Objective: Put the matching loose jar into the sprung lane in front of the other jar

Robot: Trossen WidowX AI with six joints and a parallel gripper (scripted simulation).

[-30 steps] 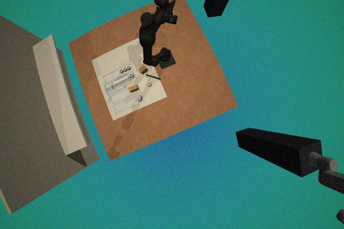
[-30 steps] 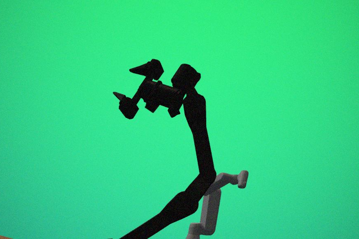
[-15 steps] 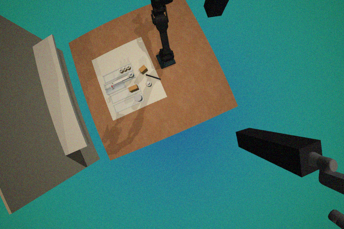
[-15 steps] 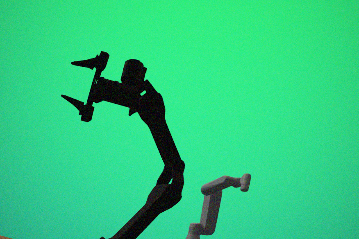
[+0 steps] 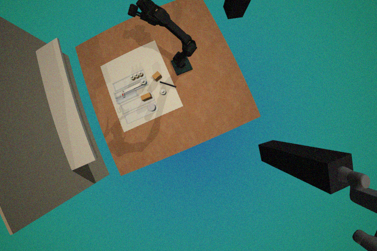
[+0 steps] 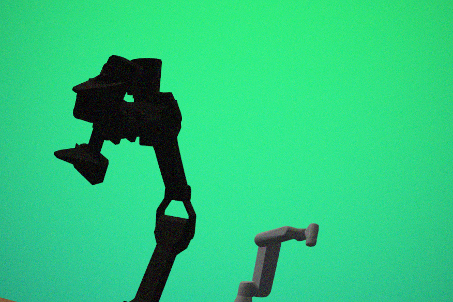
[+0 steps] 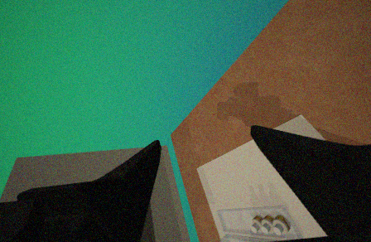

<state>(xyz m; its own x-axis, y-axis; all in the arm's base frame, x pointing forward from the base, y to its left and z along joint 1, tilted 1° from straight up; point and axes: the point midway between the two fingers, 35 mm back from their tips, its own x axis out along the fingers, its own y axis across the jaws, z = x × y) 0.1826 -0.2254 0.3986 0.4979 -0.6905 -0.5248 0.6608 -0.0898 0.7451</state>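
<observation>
Right now my gripper tip is 380 mm to the right of the dark rod, 380 mm above it and 60 mm past it. Also, from my gripper tip: pale mat: 390 mm below, 310 mm to the left, 180 mm ahead.
</observation>
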